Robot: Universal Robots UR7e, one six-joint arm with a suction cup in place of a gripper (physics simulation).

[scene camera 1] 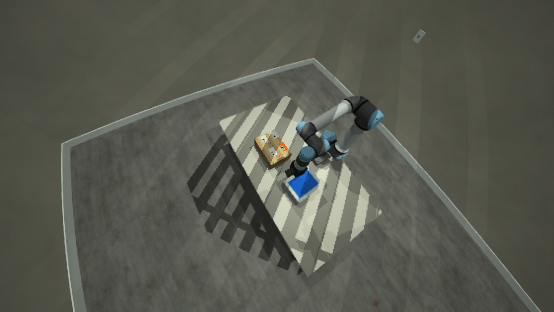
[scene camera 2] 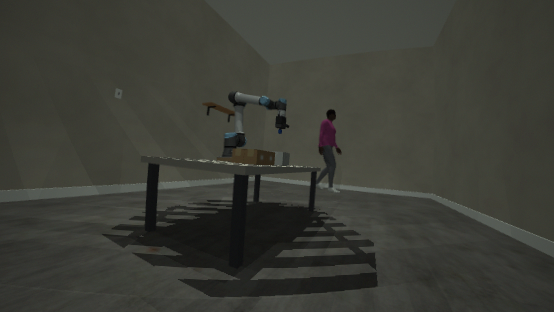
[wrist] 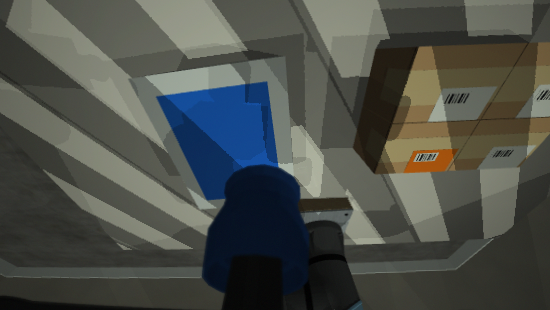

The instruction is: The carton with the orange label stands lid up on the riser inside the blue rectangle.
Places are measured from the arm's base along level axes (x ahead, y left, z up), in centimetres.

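Pixels of known places: hand, its tool point: (scene camera 2: 279, 133) (wrist: 262, 196); arm's base, origin of its link: (scene camera 2: 230, 156) (wrist: 317, 233).
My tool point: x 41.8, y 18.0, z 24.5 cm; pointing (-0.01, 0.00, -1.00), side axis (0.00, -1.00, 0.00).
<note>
Ahead of a thing's pixels: the offset from my tool point to its top centre.
The carton with the orange label @[dx -6.1, dy -27.3, dz -18.5 cm] (scene camera 1: 283, 146) (wrist: 395, 143) lies lid up, tight against other brown cartons in a block. In the wrist view it is the lower left one. The grey-white riser @[dx -8.6, dy +5.9, dz -16.7 cm] (scene camera 1: 300, 199) (scene camera 2: 282, 158) (wrist: 210, 75) stands beside the block, apart from it. The filled blue rectangle @[dx -8.6, dy +5.9, dz -16.7 cm] (scene camera 1: 303, 184) (wrist: 215, 130) is on its top, with no carton on it. My gripper (scene camera 2: 280, 131) (wrist: 262, 182), a blue suction cup, is open and holds nothing. It hangs high above the table near the riser; the black tool body hides the cup in scene camera 1.
The other cartons (scene camera 1: 265, 140) (wrist: 460, 62) carry white labels. The arm's base plate (wrist: 325, 204) is at the far side of the table (scene camera 1: 250, 116) (scene camera 2: 200, 165). A person in a pink top (scene camera 2: 327, 132) stands behind the table. A wall shelf (scene camera 2: 218, 108) is behind the arm.
</note>
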